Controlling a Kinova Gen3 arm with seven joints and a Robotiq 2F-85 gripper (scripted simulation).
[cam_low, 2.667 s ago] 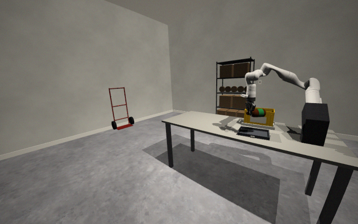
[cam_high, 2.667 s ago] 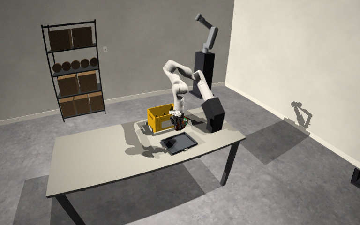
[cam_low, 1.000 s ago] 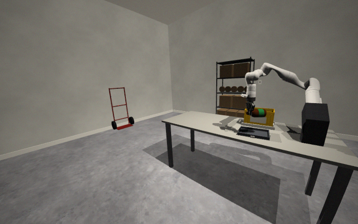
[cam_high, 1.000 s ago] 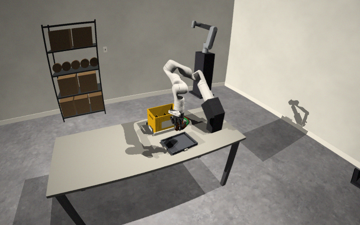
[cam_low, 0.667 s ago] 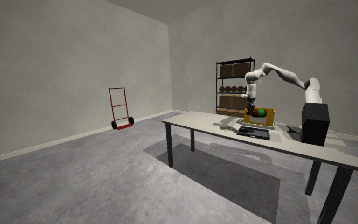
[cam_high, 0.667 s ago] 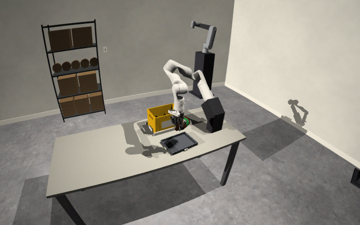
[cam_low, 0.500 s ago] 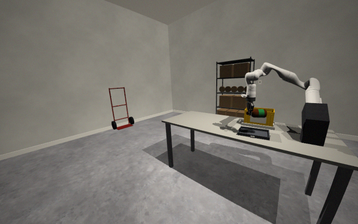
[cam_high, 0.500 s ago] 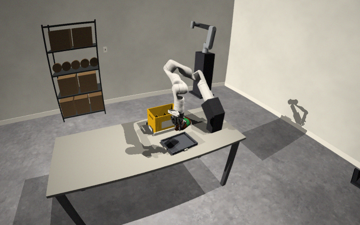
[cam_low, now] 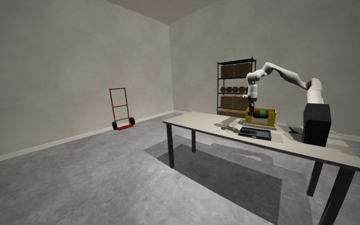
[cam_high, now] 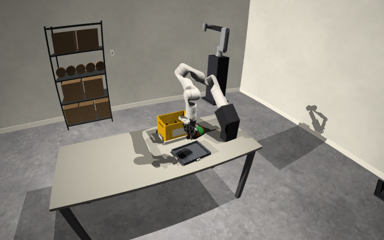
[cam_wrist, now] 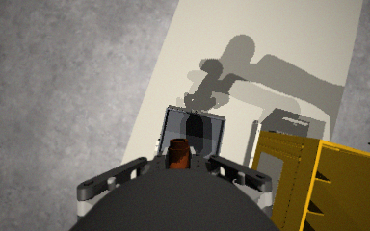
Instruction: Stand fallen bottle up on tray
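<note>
The bottle is 50 mm behind my hand and 10 mm to the right of it. Round my hand: yellow crate 70 mm behind, 330 mm to the right, 120 mm below; tray 50 mm behind, 40 mm to the right, 190 mm below.
</note>
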